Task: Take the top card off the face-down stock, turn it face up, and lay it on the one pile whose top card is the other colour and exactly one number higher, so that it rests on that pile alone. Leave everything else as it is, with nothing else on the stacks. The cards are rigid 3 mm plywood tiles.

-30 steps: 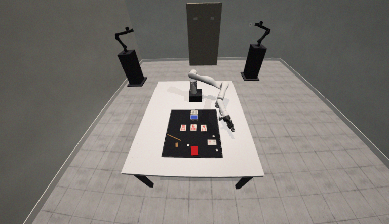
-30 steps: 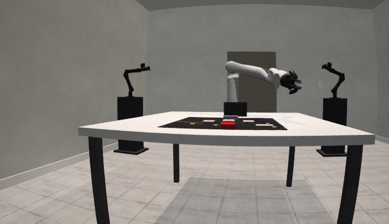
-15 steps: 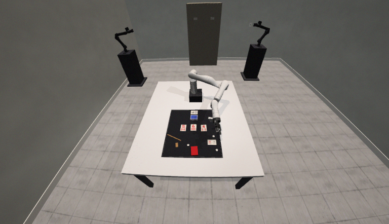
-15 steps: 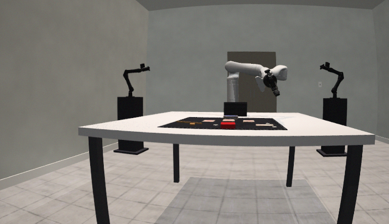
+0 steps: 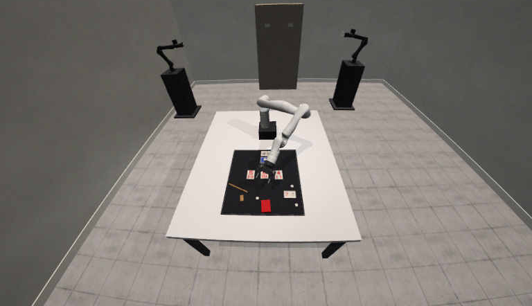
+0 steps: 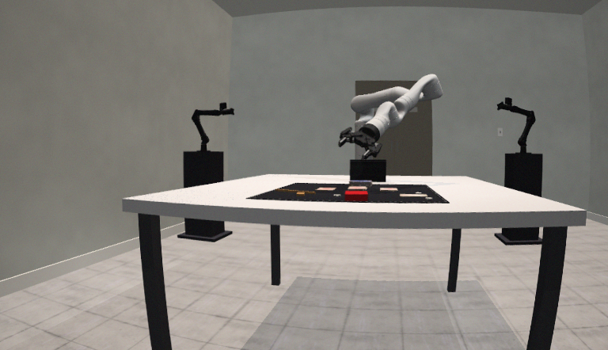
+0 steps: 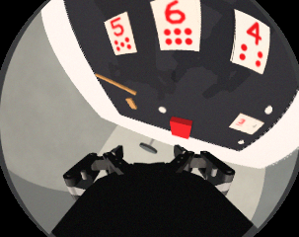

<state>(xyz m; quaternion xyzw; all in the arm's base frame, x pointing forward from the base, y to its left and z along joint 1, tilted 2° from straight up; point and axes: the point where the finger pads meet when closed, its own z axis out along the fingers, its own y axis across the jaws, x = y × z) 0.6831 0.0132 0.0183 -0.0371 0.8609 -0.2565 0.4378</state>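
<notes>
The blue-backed card lies 29 cm behind my hand, 1 cm to the left of it and 12 cm below it. From my hand the other things lie so: wooden stick (1 cm behind, 20 cm to the right, 14 cm below); then black mat (12 cm behind, 16 cm below); then red block (14 cm ahead, 3 cm to the left, 14 cm below).
</notes>
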